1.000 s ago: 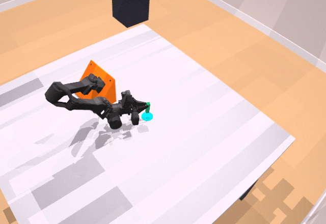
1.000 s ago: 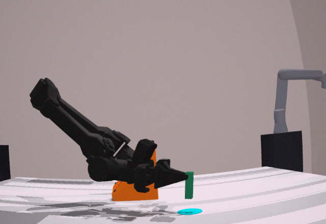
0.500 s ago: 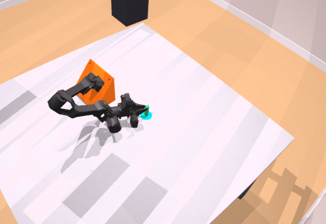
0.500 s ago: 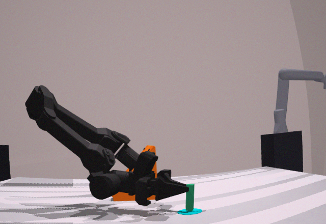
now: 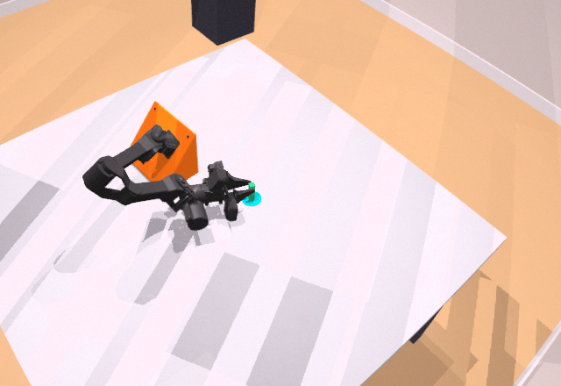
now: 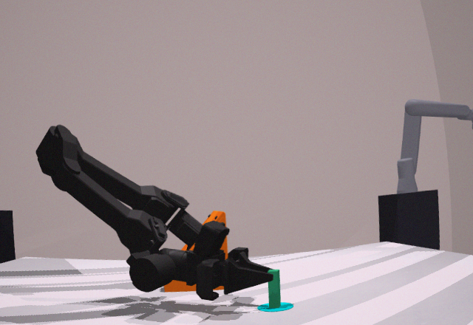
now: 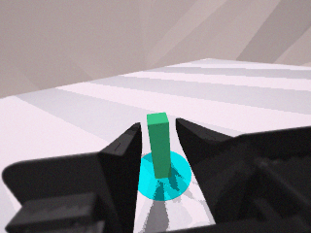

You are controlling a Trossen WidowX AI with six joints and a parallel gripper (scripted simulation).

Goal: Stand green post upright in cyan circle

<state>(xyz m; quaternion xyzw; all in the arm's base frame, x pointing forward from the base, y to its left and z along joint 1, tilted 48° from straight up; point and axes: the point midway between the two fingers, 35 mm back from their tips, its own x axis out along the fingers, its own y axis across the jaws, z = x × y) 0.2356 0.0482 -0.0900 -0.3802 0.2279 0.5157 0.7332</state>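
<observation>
Right now the green post is 2 cm below my gripper tip. Also, from my gripper tip: cyan circle: 6 cm below.
</observation>
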